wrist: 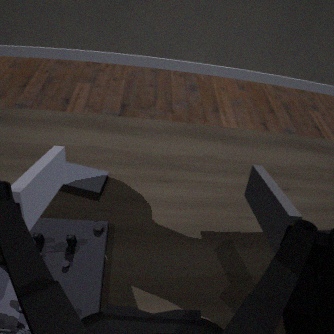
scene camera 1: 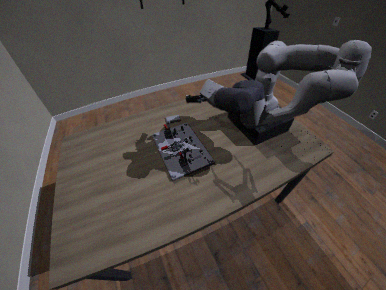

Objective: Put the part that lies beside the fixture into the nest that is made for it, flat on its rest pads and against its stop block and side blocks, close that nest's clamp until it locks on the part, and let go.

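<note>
The part (scene camera 1: 172, 119) (wrist: 89, 186), a small light grey block, lies on the table just off the far end of the fixture (scene camera 1: 200, 161) (wrist: 89, 272). In the wrist view the left finger hides some of it. The fixture is a grey plate with dark posts and several clamps. Red handles show in the scene view, one at the far end (scene camera 1: 166, 127), one mid-plate (scene camera 1: 164, 148) and one nearer (scene camera 1: 181, 156). The nest details and clamp states are too small and dark to tell. My gripper (scene camera 1: 192, 98) (wrist: 157, 171) is open and empty, above the table beyond the fixture, touching neither part nor fixture.
The wooden table (scene camera 1: 110, 200) (wrist: 185, 150) carries the fixture and the dark robot base (scene camera 1: 270, 131) at the right. The arm's shadow falls across the fixture and table. A black pedestal (scene camera 1: 261, 47) stands behind the base. The table's far edge shows in the wrist view.
</note>
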